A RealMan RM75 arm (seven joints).
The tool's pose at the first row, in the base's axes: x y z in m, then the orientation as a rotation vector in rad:
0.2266, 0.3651, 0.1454, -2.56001, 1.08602, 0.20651
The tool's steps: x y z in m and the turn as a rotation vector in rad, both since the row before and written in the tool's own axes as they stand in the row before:
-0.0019, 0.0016, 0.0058, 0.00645, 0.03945, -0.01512
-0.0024, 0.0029, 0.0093, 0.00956, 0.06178, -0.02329
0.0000, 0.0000, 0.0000, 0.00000, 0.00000, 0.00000
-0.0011, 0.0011, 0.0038, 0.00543, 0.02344, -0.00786
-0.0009, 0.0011, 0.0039, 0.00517, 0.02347, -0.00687
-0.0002, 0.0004, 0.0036, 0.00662, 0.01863, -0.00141
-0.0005, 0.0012, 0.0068, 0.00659, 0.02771, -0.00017
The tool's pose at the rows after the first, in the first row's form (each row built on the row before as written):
0.2241, 0.3675, 0.1401, -2.57594, 1.07934, 0.14905
0.2207, 0.3705, 0.1312, -2.59919, 1.06854, 0.05881
0.2207, 0.3705, 0.1312, -2.59919, 1.06854, 0.05881
0.2195, 0.3717, 0.1275, -2.60526, 1.06499, 0.02362
0.2185, 0.3728, 0.1236, -2.61069, 1.06265, -0.01131
0.2185, 0.3737, 0.1201, -2.61034, 1.06526, -0.03948
0.2183, 0.3752, 0.1133, -2.61126, 1.07244, -0.07929

